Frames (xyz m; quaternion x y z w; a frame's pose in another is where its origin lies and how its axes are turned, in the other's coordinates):
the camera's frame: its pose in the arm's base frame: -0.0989 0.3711 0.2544 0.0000 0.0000 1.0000 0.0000
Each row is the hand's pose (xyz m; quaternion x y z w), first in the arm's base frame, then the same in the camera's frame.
Working: the arm's base frame: its pose in the camera's frame: -0.0989 0.3711 -0.2544 0.0000 0.0000 1.0000 0.0000

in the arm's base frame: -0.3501 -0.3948 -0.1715 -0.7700 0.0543 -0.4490 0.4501
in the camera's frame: 0.2512 0.7659 -0.4259 -0.0543 -0.7700 0.4501 0.4490
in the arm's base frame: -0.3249 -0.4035 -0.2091 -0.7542 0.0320 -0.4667 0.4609
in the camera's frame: 0.2260 0.7746 -0.4635 -0.0320 -0.7542 0.4609 0.4667
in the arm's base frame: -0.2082 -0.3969 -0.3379 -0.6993 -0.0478 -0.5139 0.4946
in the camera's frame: 0.1093 0.7680 -0.5923 0.0478 -0.6993 0.4946 0.5139
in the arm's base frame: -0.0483 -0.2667 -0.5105 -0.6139 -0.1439 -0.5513 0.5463
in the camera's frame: -0.0506 0.6378 -0.7649 0.1439 -0.6139 0.5463 0.5513
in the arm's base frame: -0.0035 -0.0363 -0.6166 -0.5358 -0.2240 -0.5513 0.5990
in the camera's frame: -0.0954 0.4074 -0.8710 0.2240 -0.5358 0.5990 0.5513
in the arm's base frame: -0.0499 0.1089 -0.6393 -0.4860 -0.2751 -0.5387 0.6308
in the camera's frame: -0.0490 0.2622 -0.8937 0.2751 -0.4860 0.6308 0.5387
